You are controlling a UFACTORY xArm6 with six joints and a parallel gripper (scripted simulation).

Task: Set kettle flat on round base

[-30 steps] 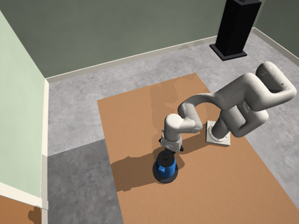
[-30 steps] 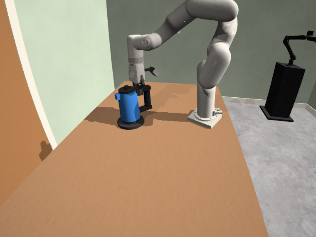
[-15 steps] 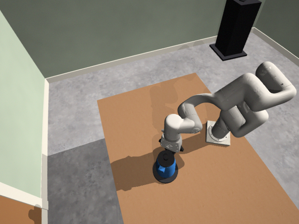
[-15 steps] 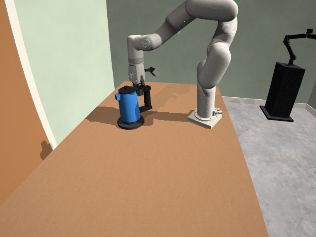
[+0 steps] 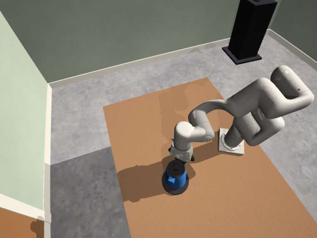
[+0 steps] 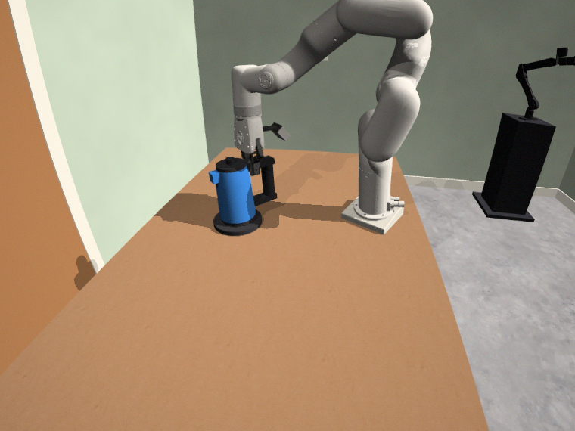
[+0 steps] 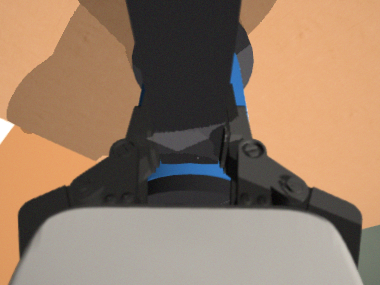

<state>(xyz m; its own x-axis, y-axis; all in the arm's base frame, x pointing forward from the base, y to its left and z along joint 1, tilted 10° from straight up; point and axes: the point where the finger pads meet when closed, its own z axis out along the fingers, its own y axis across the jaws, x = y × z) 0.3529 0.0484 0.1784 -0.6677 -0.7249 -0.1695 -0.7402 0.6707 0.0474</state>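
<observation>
Right now the blue kettle is 5 cm below my hand, 2 cm to the left of it and 2 cm ahead of it. From my hand the other things lie so: round black base 16 cm below, 5 cm to the left, 4 cm ahead.
</observation>
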